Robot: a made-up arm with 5 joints. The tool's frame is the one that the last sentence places.
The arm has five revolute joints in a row. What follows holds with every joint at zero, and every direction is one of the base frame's.
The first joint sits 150 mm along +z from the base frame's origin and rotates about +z.
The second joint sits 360 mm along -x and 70 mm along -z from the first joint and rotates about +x.
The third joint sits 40 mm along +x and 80 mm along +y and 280 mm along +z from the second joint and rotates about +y.
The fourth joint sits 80 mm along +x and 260 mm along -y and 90 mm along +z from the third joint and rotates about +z.
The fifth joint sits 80 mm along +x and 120 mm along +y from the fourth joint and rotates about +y.
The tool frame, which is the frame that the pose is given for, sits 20 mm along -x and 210 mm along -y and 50 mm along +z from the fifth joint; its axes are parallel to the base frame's.
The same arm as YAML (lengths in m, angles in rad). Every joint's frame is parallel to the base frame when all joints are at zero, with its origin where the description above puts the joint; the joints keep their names.
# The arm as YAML. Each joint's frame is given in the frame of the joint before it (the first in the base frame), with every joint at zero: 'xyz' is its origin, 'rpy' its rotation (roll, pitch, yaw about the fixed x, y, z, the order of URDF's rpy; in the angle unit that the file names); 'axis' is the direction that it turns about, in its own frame. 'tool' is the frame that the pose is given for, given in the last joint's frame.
units:
  length: m
  angle: rad
joints:
  - name: joint 1
    type: revolute
    origin:
      xyz: [0.0, 0.0, 0.15]
      rpy: [0.0, 0.0, 0.0]
    axis: [0.0, 0.0, 1.0]
  - name: joint 2
    type: revolute
    origin:
      xyz: [-0.36, 0.0, -0.07]
      rpy: [0.0, 0.0, 0.0]
    axis: [1.0, 0.0, 0.0]
  - name: joint 3
    type: revolute
    origin:
      xyz: [0.04, 0.08, 0.28]
      rpy: [0.0, 0.0, 0.0]
    axis: [0.0, 1.0, 0.0]
  - name: joint 4
    type: revolute
    origin:
      xyz: [0.08, -0.26, 0.09]
      rpy: [0.0, 0.0, 0.0]
    axis: [0.0, 0.0, 1.0]
  - name: joint 5
    type: revolute
    origin:
      xyz: [0.08, 0.12, 0.0]
      rpy: [0.0, 0.0, 0.0]
    axis: [0.0, 1.0, 0.0]
tool:
  origin:
    xyz: [-0.02, -0.21, 0.05]
    rpy: [0.0, 0.0, 0.0]

